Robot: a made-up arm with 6 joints. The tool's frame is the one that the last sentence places. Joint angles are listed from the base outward.
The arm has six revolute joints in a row. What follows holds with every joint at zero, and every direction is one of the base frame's. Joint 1 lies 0.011 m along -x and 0.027 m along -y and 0.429 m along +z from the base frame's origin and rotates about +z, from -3.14 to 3.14 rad. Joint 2 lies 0.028 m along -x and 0.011 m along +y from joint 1 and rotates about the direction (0, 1, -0.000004), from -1.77 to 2.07 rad. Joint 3 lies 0.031 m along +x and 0.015 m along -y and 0.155 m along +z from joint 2 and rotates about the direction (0, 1, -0.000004), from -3.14 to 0.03 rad. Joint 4 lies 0.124 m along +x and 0.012 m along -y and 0.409 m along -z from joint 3 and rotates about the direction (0, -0.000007, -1), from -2.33 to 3.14 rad. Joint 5 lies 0.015 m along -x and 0.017 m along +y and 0.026 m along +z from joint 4 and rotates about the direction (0, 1, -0.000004), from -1.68 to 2.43 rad. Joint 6 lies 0.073 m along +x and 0.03 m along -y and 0.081 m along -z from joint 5 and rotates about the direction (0, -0.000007, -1), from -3.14 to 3.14 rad. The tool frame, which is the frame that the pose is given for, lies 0.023 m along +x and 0.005 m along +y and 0.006 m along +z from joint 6; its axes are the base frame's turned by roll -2.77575, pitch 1.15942 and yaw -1.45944 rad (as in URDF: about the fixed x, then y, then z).
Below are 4 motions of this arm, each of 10 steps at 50 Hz.
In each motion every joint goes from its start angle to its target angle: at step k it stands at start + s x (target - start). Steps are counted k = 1, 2, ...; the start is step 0. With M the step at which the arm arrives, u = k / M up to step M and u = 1 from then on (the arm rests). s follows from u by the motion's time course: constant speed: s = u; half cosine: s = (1 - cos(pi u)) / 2; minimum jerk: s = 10 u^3 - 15 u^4 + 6 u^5.
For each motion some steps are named. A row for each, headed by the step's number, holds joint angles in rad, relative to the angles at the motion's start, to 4 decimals.
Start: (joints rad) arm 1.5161 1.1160 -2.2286 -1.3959 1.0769 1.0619
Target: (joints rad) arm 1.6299 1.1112 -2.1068 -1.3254 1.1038 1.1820
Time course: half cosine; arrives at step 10
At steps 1, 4, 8, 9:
1: 0.0028 -0.0001 0.0030 0.0017 0.0007 0.0029
4: 0.0393 -0.0017 0.0421 0.0244 0.0093 0.0415
8: 0.1029 -0.0043 0.1102 0.0638 0.0243 0.1086
9: 0.1110 -0.0047 0.1188 0.0688 0.0262 0.1172

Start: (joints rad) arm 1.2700 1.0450 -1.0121 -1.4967 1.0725 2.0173
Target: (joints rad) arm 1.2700 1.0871 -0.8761 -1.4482 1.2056 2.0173
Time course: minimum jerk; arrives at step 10
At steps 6, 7, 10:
6: 0.0000 0.0287 0.0928 0.0331 0.0908 0.0000
7: 0.0000 0.0352 0.1138 0.0406 0.1114 0.0000
10: 0.0000 0.0421 0.1360 0.0485 0.1331 0.0000

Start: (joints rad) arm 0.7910 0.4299 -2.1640 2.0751 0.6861 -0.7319
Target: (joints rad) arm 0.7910 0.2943 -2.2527 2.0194 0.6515 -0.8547
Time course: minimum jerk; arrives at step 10
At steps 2, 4, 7, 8, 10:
2: 0.0000 -0.0079 -0.0051 -0.0032 -0.0020 -0.0071
4: 0.0000 -0.0430 -0.0282 -0.0177 -0.0110 -0.0390
7: 0.0000 -0.1135 -0.0742 -0.0466 -0.0290 -0.1028
8: 0.0000 -0.1277 -0.0836 -0.0525 -0.0326 -0.1157
10: 0.0000 -0.1356 -0.0887 -0.0557 -0.0346 -0.1228

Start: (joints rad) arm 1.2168 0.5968 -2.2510 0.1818 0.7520 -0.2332
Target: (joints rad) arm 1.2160 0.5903 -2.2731 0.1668 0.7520 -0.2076
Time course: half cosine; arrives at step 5
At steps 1, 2, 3, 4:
1: -0.0001 -0.0006 -0.0021 -0.0014 0.0000 0.0024
2: -0.0003 -0.0022 -0.0076 -0.0052 0.0000 0.0088
3: -0.0005 -0.0043 -0.0145 -0.0098 0.0000 0.0168
4: -0.0007 -0.0059 -0.0200 -0.0136 0.0000 0.0232

